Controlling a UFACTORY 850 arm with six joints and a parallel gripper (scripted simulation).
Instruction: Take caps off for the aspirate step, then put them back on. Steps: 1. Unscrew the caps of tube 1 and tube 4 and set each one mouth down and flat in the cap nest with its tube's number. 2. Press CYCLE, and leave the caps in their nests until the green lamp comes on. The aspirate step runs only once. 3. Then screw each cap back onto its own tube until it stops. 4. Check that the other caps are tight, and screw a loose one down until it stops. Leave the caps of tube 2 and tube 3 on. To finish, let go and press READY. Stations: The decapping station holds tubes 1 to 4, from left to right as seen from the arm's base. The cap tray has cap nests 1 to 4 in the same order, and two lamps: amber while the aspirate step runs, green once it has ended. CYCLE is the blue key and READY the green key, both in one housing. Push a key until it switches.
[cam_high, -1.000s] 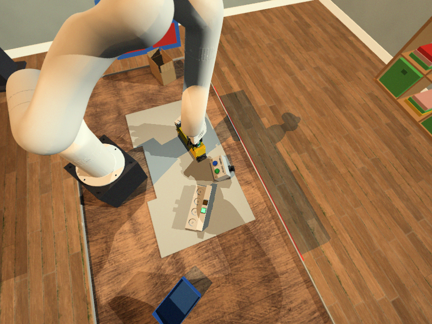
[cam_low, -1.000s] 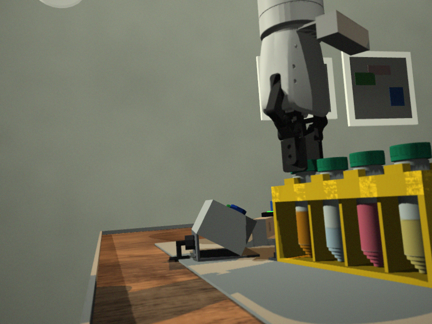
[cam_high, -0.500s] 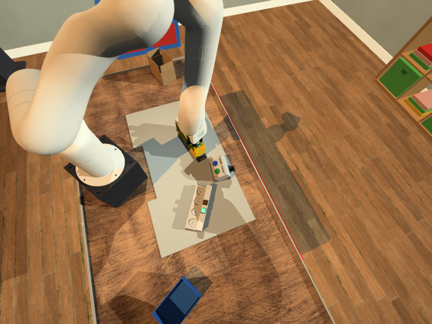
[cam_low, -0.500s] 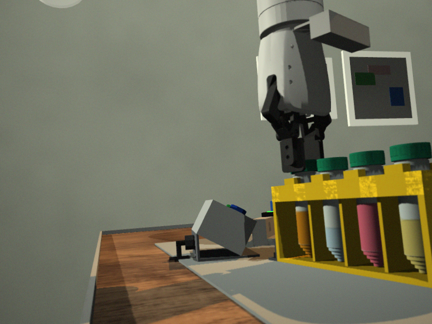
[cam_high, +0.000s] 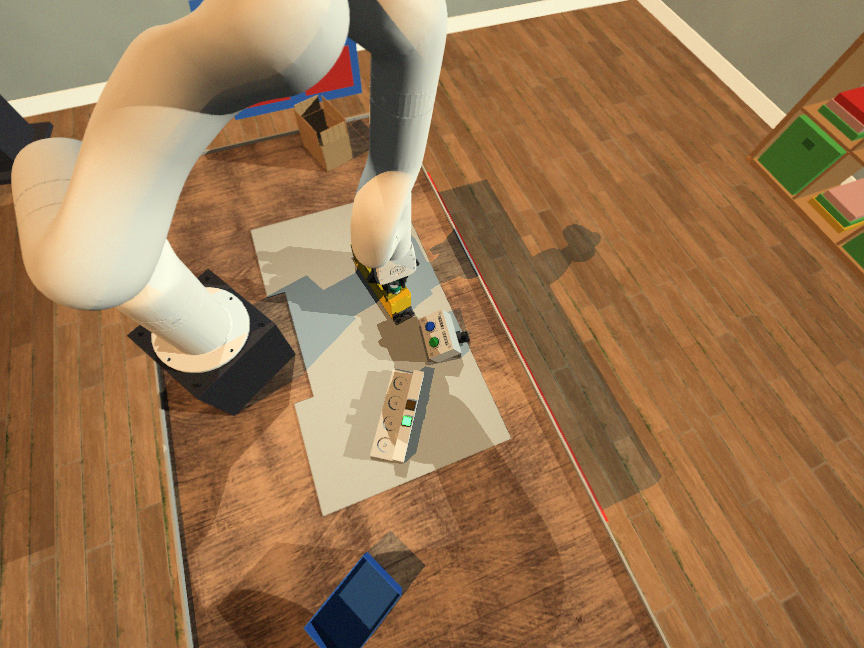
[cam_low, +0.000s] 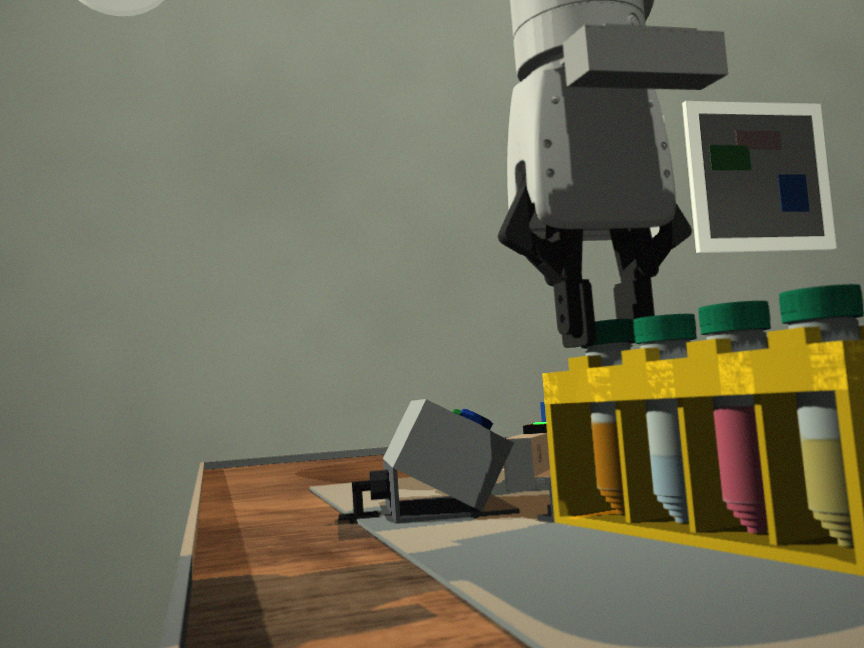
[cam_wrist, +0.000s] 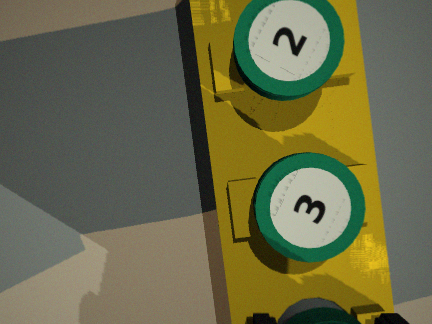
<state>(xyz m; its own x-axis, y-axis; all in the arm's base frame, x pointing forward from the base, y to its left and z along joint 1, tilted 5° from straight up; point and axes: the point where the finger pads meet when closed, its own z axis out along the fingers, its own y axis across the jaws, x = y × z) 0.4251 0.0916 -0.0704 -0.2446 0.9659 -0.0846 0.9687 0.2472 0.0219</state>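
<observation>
The green cap is 1 cm below my hand. The rest, counted from my hand: blue cycle key (11 cm to the right, 7 cm ahead, 6 cm below); then grey key housing (13 cm to the right, 9 cm ahead, 8 cm below); then green key (15 cm to the right, 7 cm ahead, 6 cm below).
</observation>
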